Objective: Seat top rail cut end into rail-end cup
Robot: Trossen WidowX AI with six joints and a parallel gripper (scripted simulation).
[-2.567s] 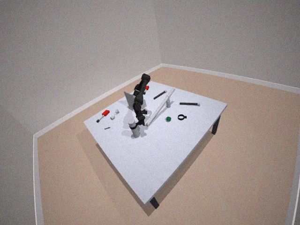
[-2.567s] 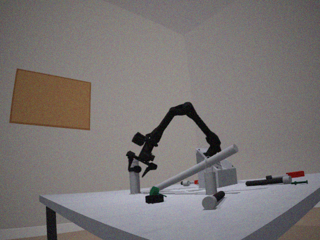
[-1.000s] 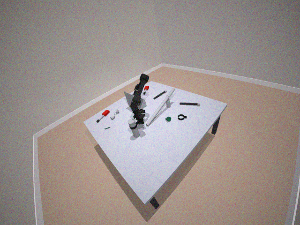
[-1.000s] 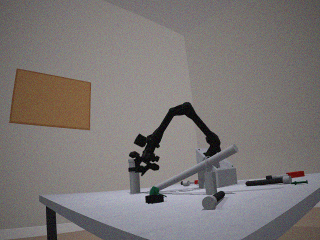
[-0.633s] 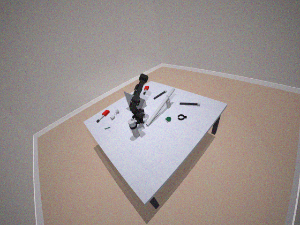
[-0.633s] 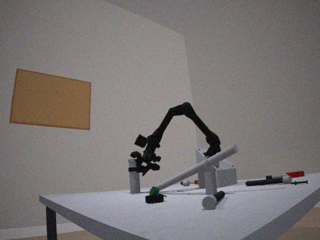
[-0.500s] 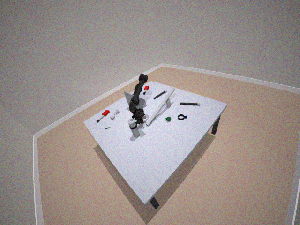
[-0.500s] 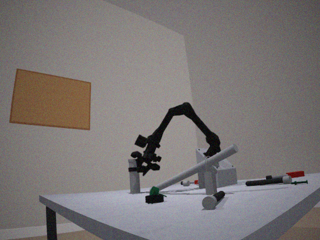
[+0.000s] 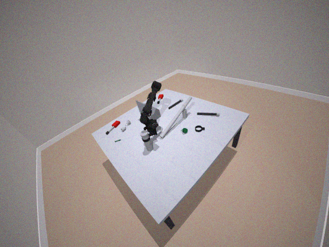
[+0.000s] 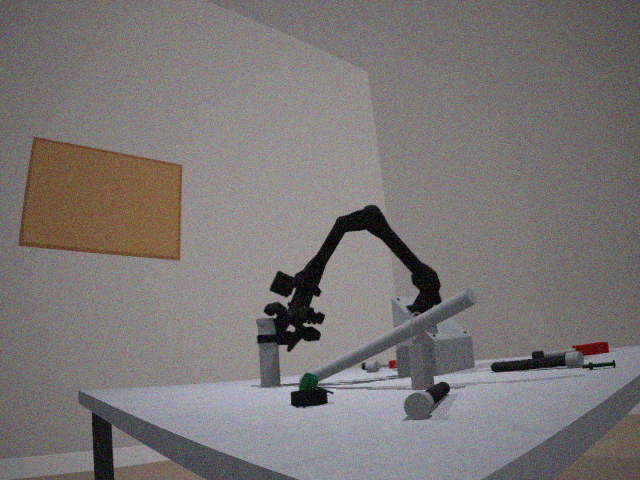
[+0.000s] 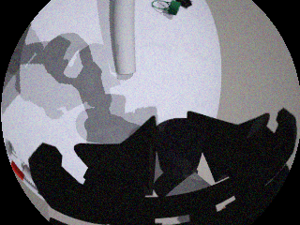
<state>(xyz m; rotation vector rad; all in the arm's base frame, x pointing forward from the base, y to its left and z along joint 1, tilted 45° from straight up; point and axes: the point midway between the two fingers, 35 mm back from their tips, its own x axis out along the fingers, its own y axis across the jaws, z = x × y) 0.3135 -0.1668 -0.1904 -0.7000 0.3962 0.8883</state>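
Now: gripper tip 250 mm to the right of the green fitting, 120 mm short of it and 100 mm above it. Round my gripper tip: line post (450 mm to the left, 10 mm below).
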